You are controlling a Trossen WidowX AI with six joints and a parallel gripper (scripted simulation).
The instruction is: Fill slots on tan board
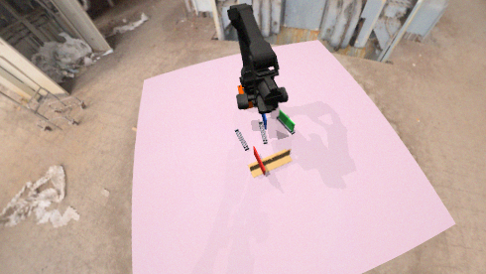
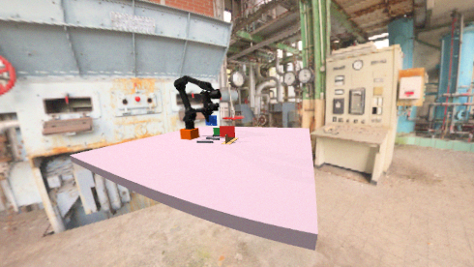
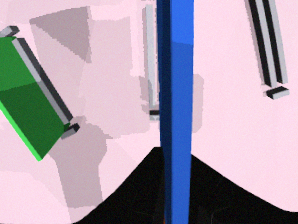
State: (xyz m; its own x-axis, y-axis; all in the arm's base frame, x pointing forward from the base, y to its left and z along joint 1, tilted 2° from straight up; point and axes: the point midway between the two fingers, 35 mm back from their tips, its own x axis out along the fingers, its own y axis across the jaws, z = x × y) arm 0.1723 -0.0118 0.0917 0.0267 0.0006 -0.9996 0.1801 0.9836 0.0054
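My gripper tip is now 18 cm short of the red board, 8 cm to the left of it and 6 cm above it. From my gripper tip the other things lie so: blue board 3 cm ahead; tan board 18 cm ahead, 3 cm to the right, 10 cm below; green board 3 cm ahead, 11 cm to the left, 10 cm below.
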